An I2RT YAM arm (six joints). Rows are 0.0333 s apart.
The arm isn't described. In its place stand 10 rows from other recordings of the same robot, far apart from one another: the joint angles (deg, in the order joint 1, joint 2, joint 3, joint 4, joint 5, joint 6), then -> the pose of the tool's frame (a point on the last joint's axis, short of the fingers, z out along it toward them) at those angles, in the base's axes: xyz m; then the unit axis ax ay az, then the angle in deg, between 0 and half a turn.
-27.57 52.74 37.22 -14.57 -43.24 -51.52 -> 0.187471, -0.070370, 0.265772, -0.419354, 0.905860, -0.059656, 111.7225
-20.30 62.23 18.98 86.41 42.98 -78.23 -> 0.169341, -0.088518, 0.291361, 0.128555, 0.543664, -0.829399, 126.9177
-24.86 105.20 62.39 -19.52 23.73 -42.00 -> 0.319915, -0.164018, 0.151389, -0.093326, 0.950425, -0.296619, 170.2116
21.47 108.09 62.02 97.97 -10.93 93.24 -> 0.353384, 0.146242, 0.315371, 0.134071, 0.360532, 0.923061, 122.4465
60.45 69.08 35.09 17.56 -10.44 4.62 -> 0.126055, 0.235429, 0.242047, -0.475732, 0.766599, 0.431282, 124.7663
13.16 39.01 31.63 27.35 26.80 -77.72 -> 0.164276, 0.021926, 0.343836, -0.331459, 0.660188, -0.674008, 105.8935
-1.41 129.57 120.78 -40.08 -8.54 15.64 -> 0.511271, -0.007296, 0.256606, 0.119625, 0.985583, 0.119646, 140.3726
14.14 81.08 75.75 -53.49 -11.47 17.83 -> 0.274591, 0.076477, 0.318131, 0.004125, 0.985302, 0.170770, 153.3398
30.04 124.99 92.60 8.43 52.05 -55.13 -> 0.445193, 0.225019, 0.210266, -0.363889, 0.781103, -0.507409, 133.0839
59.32 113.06 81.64 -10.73 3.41 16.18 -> 0.228863, 0.381608, 0.206381, -0.344873, 0.907246, 0.240762, 140.5915
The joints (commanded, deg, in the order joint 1, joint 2, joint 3, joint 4, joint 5, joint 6), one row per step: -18.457, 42.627, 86.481, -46.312, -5.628, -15.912; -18.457, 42.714, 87.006, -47.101, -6.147, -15.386; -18.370, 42.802, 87.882, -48.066, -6.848, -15.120; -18.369, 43.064, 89.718, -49.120, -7.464, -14.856; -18.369, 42.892, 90.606, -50.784, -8.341, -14.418; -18.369, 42.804, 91.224, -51.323, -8.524, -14.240; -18.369, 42.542, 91.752, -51.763, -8.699, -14.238; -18.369, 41.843, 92.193, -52.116, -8.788, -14.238; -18.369, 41.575, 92.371, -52.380, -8.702, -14.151; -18.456, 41.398, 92.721, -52.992, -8.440, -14.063; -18.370, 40.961, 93.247, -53.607, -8.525, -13.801; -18.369, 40.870, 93.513, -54.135, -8.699, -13.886; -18.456, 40.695, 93.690, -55.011, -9.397, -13.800; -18.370, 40.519, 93.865, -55.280, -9.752, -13.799
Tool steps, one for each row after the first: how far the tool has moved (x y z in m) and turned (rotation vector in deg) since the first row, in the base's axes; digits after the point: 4 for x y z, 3 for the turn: -0.0012, 0.0008, 0.0007, 0.647, 0.211, 0.494; -0.0037, 0.0021, 0.0024, 0.995, 0.316, 1.268; -0.0085, 0.0041, 0.0078, 1.110, -0.234, 1.877; -0.0128, 0.0061, 0.0084, 1.780, 0.244, 2.726; -0.0156, 0.0072, 0.0098, 1.907, 0.051, 2.903; -0.0193, 0.0085, 0.0112, 1.798, -0.278, 3.083; -0.0255, 0.0106, 0.0126, 1.533, -1.018, 3.184; -0.0280, 0.0114, 0.0128, 1.553, -1.206, 3.098; -0.0305, 0.0120, 0.0131, 1.658, -1.146, 2.745; -0.0354, 0.0138, 0.0140, 1.801, -1.523, 2.913; -0.0370, 0.0144, 0.0140, 1.782, -1.345, 3.088; -0.0389, 0.0154, 0.0130, 2.072, -0.866, 3.685; -0.0407, 0.0163, 0.0131, 2.060, -0.940, 4.127
